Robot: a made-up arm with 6 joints. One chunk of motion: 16 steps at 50 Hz.
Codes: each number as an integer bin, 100 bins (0 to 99) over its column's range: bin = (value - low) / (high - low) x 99, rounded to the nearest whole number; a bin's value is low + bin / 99 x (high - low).
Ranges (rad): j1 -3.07..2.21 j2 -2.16..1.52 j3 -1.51..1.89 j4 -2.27..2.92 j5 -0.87..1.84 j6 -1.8..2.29
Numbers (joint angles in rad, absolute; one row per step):
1: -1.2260 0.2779 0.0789 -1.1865 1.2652 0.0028
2: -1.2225 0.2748 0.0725 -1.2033 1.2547 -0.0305
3: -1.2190 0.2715 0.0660 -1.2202 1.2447 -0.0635
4: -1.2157 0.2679 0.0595 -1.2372 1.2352 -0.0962
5: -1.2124 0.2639 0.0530 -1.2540 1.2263 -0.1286
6: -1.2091 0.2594 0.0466 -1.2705 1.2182 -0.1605
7: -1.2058 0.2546 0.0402 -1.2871 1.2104 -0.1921
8: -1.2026 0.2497 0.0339 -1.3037 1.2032 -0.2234
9: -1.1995 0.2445 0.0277 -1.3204 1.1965 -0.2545
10: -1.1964 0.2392 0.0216 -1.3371 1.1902 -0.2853
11: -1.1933 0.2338 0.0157 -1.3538 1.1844 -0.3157
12: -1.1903 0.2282 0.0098 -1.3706 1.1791 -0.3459
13: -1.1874 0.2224 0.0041 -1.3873 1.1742 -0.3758
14: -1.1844 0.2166 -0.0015 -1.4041 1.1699 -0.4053
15: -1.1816 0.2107 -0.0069 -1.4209 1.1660 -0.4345
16: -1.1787 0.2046 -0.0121 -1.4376 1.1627 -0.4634
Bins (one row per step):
1: 35 66 46 21 78 44
2: 35 66 46 20 78 43
3: 35 65 46 20 77 42
4: 35 65 46 20 77 41
5: 35 65 46 19 77 40
6: 35 65 45 19 76 40
7: 35 65 45 19 76 39
8: 35 65 45 18 76 38
9: 35 65 45 18 75 37
10: 35 65 45 18 75 37
11: 35 64 44 17 75 36
12: 35 64 44 17 75 35
13: 35 64 44 17 75 34
14: 35 64 44 17 75 34
15: 35 64 44 16 74 33
16: 35 64 44 16 74 32

